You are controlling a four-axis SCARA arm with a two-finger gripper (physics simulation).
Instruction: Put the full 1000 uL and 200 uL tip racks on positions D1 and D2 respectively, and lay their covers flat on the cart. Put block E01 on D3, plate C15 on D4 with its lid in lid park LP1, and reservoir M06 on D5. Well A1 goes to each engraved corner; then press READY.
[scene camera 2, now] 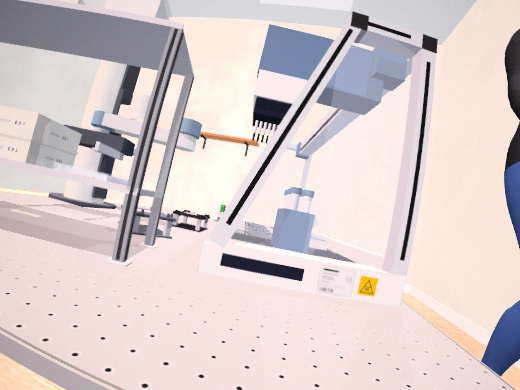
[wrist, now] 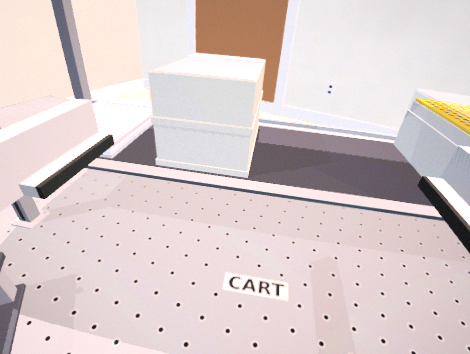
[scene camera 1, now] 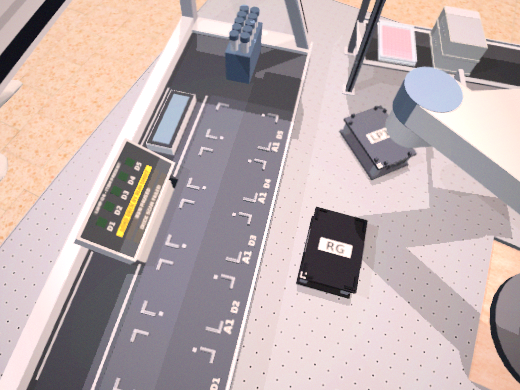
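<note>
My gripper point(wrist: 262, 141) is open and empty; its fingers stand wide apart, before the lower shelf. In scene camera 2 the gripper point(scene camera 2: 112, 150) hangs behind the rack posts. Two stacked pale blocks point(scene camera 1: 457, 42) point(wrist: 205, 112) stand on that shelf; in scene camera 2 the upper block point(scene camera 2: 20, 123) seems marked E07 and the lower block point(scene camera 2: 15, 149) E01. A pink-topped plate point(scene camera 1: 396, 44) lies beside them. A grey box with yellow top point(wrist: 440, 130) is at the wrist view's right edge. Positions D2 to D5 on the deck point(scene camera 1: 220, 175) hold nothing. Lid park LP1 point(scene camera 1: 357, 142) is partly hidden by the arm.
A black RG stand point(scene camera 1: 334, 272) stands beside the deck. A blue tube block point(scene camera 1: 242, 62) point(scene camera 2: 293, 232) stands at the deck's far end, near a trough point(scene camera 1: 172, 120). The status panel point(scene camera 1: 125, 200) shows a yellow bar. Rack posts point(scene camera 2: 150, 145) rise beside the shelf. A CART label point(wrist: 256, 286) lies before it.
</note>
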